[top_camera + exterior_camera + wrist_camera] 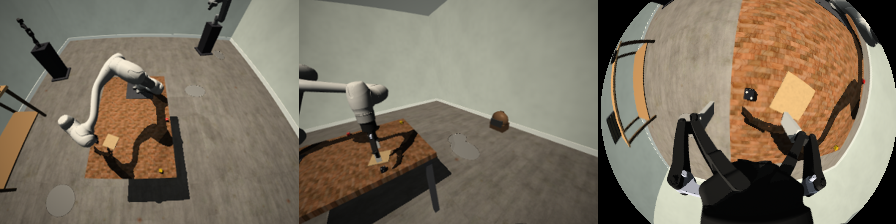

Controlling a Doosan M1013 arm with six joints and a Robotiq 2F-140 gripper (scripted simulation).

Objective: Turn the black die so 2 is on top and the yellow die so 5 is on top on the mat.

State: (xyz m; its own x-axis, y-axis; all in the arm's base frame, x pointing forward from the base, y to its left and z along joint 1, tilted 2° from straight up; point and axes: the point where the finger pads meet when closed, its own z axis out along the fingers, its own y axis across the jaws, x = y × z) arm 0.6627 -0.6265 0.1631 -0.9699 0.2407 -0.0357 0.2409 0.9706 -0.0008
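Now: the black die 10 mm behind my hand and 130 mm below it. Also, from my hand: yellow die 410 mm ahead, 620 mm to the left, 130 mm below; tan mat 20 mm ahead, 160 mm to the left, 140 mm below; red die 110 mm behind, 830 mm to the left, 130 mm below.
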